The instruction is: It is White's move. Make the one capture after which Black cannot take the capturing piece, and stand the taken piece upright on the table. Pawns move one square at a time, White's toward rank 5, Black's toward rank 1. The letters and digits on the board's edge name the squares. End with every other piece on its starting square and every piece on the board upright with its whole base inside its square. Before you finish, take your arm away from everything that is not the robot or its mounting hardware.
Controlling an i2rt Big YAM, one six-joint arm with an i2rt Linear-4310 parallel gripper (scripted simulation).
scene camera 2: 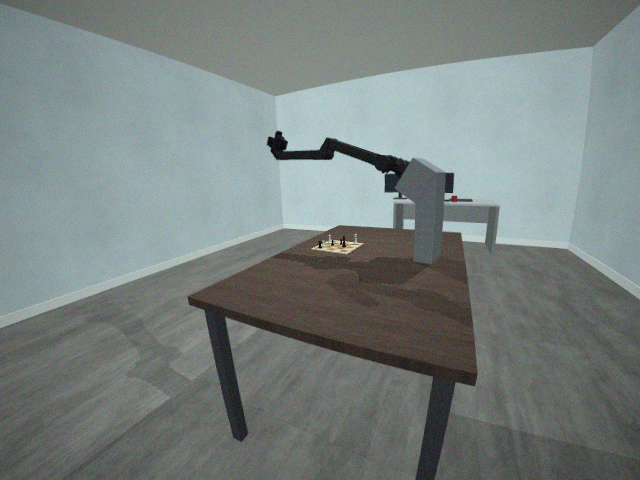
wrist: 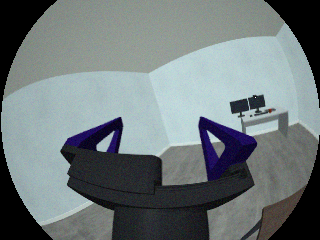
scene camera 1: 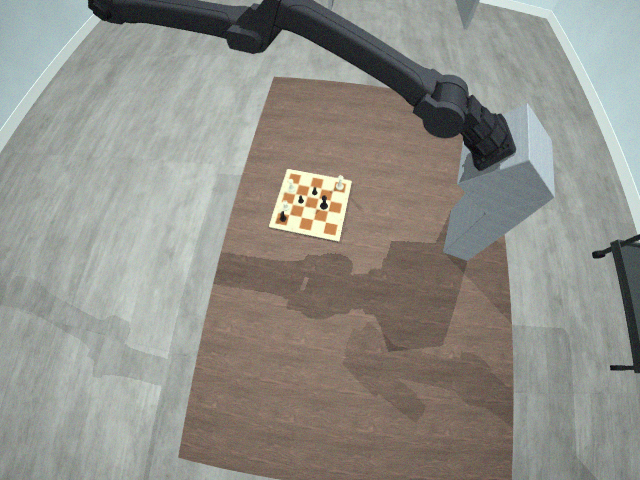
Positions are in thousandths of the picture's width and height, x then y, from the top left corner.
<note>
In view: the gripper (wrist: 502, 506) and a chessboard (scene camera 1: 482, 455).
The wrist view misses the chessboard: it is out of frame.
</note>
